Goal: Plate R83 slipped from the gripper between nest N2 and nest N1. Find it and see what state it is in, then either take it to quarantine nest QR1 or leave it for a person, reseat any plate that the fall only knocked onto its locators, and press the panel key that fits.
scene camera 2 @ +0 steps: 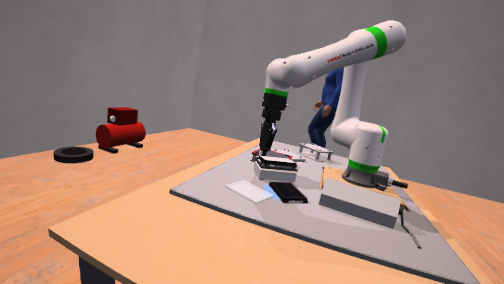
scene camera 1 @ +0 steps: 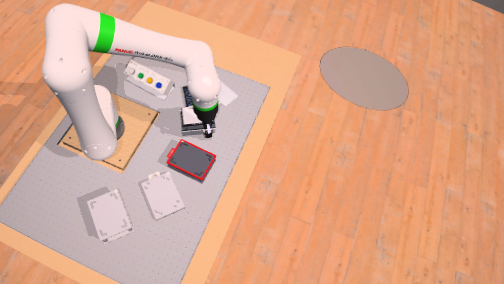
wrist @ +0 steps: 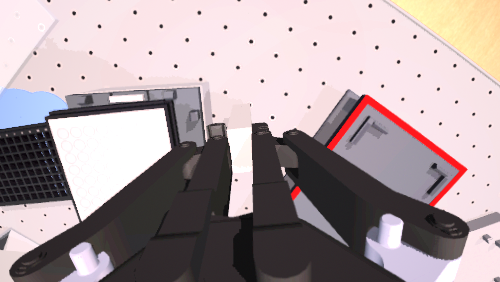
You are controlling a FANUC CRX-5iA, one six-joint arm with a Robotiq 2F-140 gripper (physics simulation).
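Places are measured from the arm's base along level axes (x ahead, y left, z up), in metres.
Where they show: gripper, between the fingertips: (scene camera 1: pixel 208 138) (wrist: pixel 243 120); arm's base, origin of its link: (scene camera 2: pixel 359 181).
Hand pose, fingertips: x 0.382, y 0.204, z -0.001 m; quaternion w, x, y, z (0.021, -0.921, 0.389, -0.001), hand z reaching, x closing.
Things, the pixels of their top centre, and the offset from my fingertips.
- black plate with a white top, centre of its top: (wrist: pixel 121 197) (scene camera 2: pixel 277 158) (scene camera 1: pixel 197 113) dy +0.043, dx -0.085, dz +0.065 m
- black well plate, centre of its top: (wrist: pixel 25 169) (scene camera 2: pixel 287 189) (scene camera 1: pixel 193 95) dy +0.146, dx -0.178, dz +0.001 m
- blue puddle, centre of its top: (wrist: pixel 47 121) dy +0.153, dx -0.124, dz -0.012 m
- clear lid, centre of its top: (scene camera 2: pixel 249 190) (scene camera 1: pixel 222 92) dy +0.238, dx -0.085, dz -0.006 m
- red-rimmed nest, centre of its top: (wrist: pixel 361 211) (scene camera 1: pixel 191 158) (scene camera 2: pixel 273 153) dy -0.128, dx +0.006, dz +0.032 m
- key panel, centre of its top: (scene camera 2: pixel 362 186) (scene camera 1: pixel 147 72) dy +0.094, dx -0.391, dz +0.070 m
My gripper (scene camera 1: pixel 208 135) (scene camera 2: pixel 265 152) (wrist: pixel 243 120) is shut and empty, low beside a pale nest (scene camera 2: pixel 275 174) (wrist: pixel 190 125). On that nest a black plate with a white top (scene camera 1: pixel 189 116) (scene camera 2: pixel 277 160) (wrist: pixel 115 150) sits skewed; its far end stands a little higher in scene camera 2. A black well plate (scene camera 1: pixel 188 95) (scene camera 2: pixel 287 192) (wrist: pixel 30 165) lies on the mat, off any nest, with a blue puddle (scene camera 2: pixel 271 192) (wrist: pixel 30 104) at its edge. A clear lid (scene camera 1: pixel 228 94) (scene camera 2: pixel 247 191) (wrist: pixel 22 35) lies apart from it. Plate and nest labels are unreadable.
A red-rimmed nest (scene camera 1: pixel 191 159) (wrist: pixel 400 157) is near my gripper. Two pale nests (scene camera 1: pixel 162 195) (scene camera 1: pixel 110 215) lie farther off. The key panel (scene camera 1: pixel 150 79) (scene camera 2: pixel 360 202) has white, green, yellow and blue keys. A person in blue (scene camera 2: pixel 322 112) stands behind the arm.
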